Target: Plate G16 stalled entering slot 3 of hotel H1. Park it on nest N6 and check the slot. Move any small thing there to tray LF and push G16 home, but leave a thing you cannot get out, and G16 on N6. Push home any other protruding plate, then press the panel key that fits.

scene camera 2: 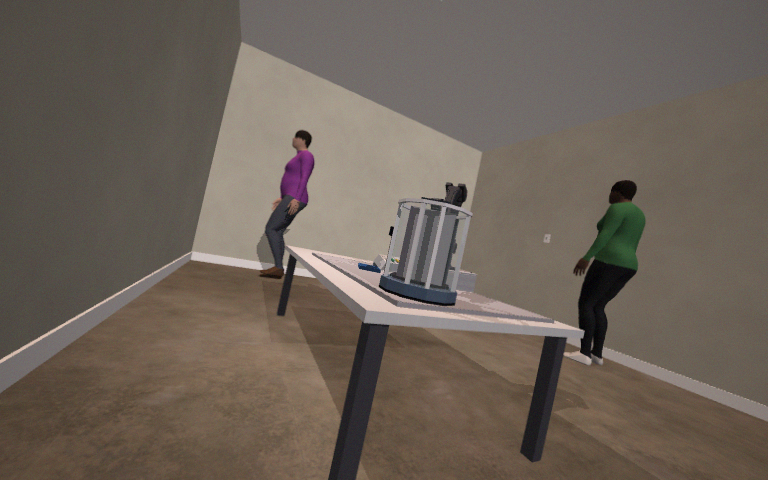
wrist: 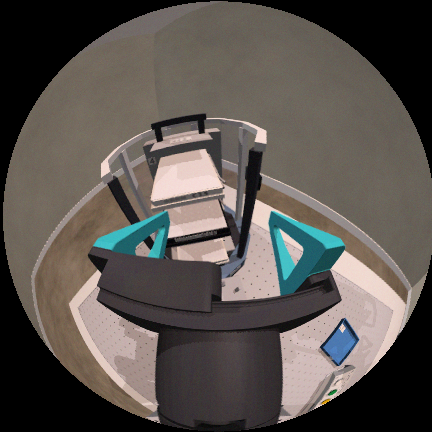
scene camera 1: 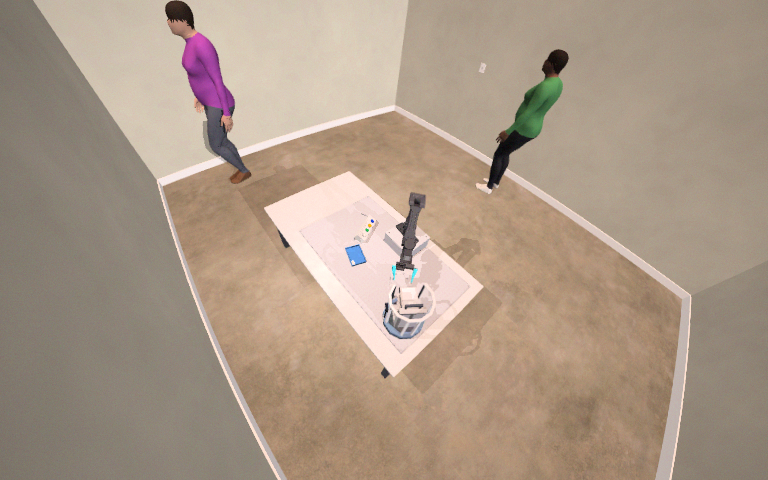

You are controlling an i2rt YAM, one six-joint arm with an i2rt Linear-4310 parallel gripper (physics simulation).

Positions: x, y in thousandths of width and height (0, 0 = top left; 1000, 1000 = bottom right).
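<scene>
There is a round plate rack (wrist: 543, 341) that I can see.
</scene>
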